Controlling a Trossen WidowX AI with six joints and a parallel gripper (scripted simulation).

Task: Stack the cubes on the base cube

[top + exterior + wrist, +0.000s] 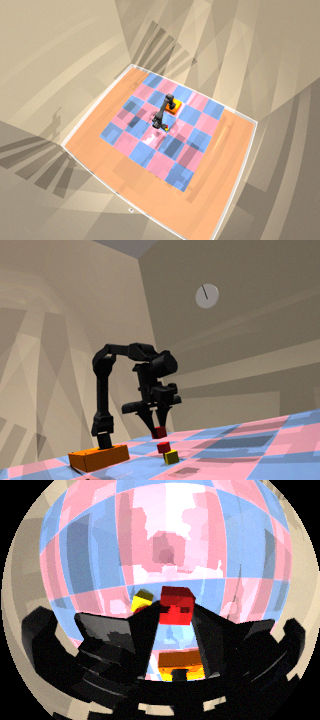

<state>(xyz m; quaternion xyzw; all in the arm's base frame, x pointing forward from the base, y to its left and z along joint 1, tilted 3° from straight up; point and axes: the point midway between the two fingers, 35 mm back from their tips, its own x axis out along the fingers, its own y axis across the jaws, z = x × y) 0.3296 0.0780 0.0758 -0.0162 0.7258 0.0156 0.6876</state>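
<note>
Right now the yellow base cube is 10 cm below my gripper tip, 6 cm to the left of it and 6 cm behind it.
</note>
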